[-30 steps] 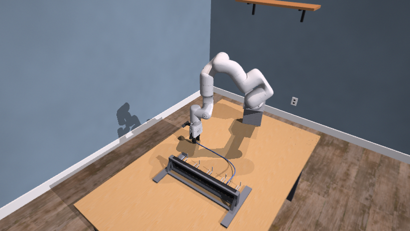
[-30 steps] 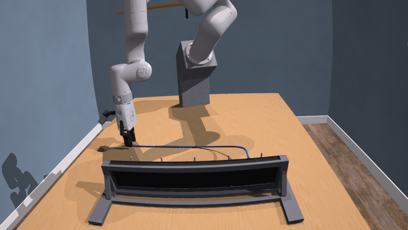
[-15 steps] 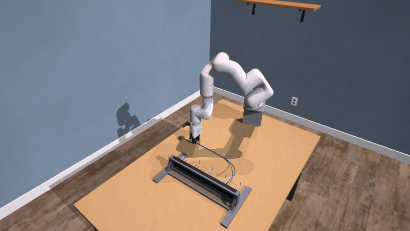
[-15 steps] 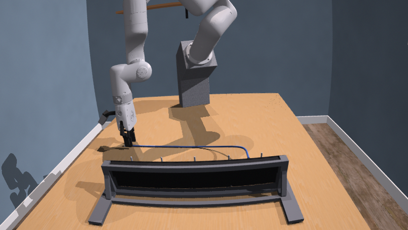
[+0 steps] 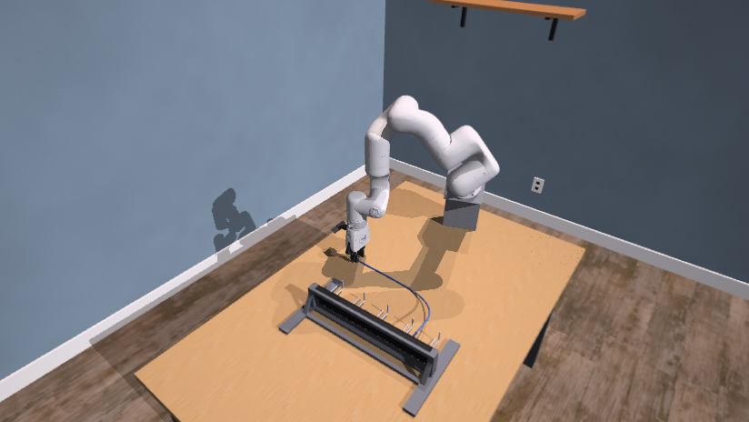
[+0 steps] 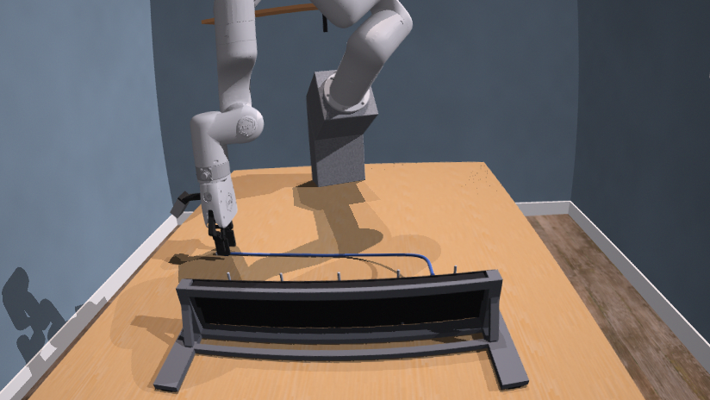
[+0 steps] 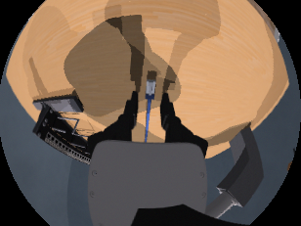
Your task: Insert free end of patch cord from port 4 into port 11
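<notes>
My hand is 20 mm to the left of the plug and 20 mm above it.
</notes>
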